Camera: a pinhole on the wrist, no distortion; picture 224 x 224 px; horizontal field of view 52.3 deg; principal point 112.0 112.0 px. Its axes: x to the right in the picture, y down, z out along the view. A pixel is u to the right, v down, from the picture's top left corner.
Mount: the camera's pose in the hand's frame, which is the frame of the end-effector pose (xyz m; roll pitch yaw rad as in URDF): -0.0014 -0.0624 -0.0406 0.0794 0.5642 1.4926
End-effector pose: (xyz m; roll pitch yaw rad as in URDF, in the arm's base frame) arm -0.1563 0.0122 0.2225 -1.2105 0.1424 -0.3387
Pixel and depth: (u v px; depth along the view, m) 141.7 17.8 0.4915
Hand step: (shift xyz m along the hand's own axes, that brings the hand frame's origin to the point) 0.2632 0.2253 0.3256
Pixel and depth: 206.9 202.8 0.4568
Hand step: -0.1138 0.3595 0.2548
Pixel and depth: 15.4 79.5 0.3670
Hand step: 0.0844 -0.0068 0.3481
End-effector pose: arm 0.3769 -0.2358 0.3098 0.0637 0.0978 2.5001
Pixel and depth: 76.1 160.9 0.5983
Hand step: -0.0624 0.1879 0.5223
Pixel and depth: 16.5 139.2 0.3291
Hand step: -0.0096 -0.0009 0.3129
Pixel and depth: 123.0 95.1 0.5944
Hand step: 0.1159 0.2687 0.4418
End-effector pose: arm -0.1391 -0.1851 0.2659 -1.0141 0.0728 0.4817
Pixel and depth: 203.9 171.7 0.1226
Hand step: -0.0151 0.0475 0.0384
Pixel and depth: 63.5 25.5 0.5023
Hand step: 0.2408 0.0886 0.4269
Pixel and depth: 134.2 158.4 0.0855
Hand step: -0.0078 -0.0084 0.0281
